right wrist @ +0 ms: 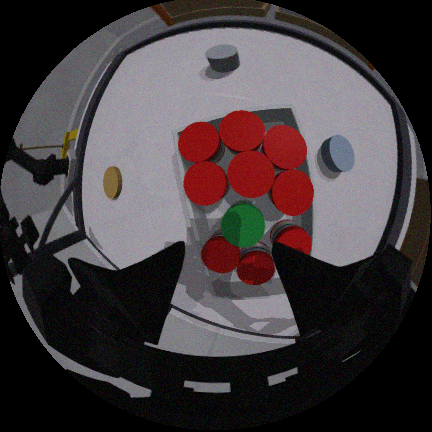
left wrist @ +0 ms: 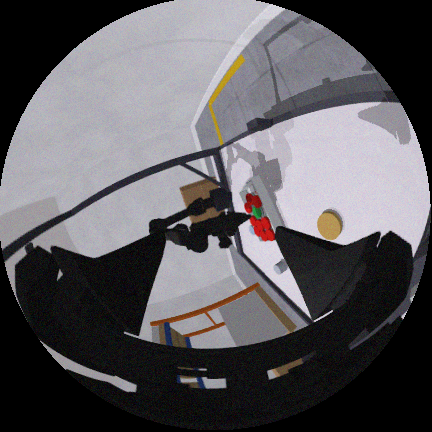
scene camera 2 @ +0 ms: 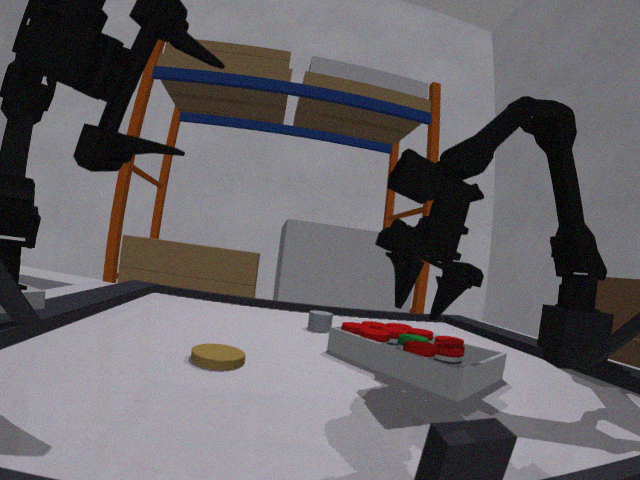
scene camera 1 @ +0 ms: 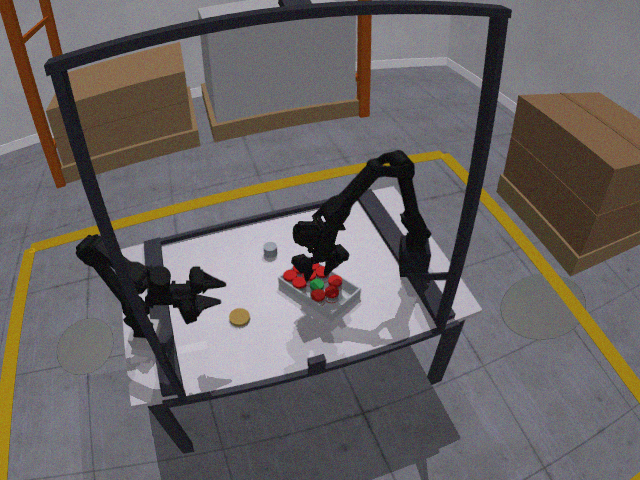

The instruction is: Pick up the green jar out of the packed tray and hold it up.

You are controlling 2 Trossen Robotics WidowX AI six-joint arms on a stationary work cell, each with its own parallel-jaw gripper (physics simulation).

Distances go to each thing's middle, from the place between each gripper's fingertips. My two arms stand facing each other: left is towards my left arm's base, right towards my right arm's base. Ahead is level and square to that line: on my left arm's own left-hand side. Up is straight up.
Labels:
The green jar (right wrist: 242,225) is 1 cm ahead of my right hand, 1 cm to the right of it and 6 cm below it. Also, from my right hand: grey tray (right wrist: 213,213) 2 cm ahead, 2 cm to the right, 10 cm below; then yellow disc (scene camera 2: 213,356) 1 cm behind, 27 cm to the left, 8 cm below; then blue-grey cylinder (right wrist: 337,154) 14 cm ahead, 11 cm to the right, 7 cm below.
Right now my left hand is 130 mm short of the yellow disc, 40 mm to the left of it and 270 mm above it. From my left hand the other things lie so: green jar: 140 mm ahead, 310 mm to the right, 250 mm below; then grey tray: 150 mm ahead, 320 mm to the right, 290 mm below; then blue-grey cylinder: 270 mm ahead, 420 mm to the right, 260 mm below.

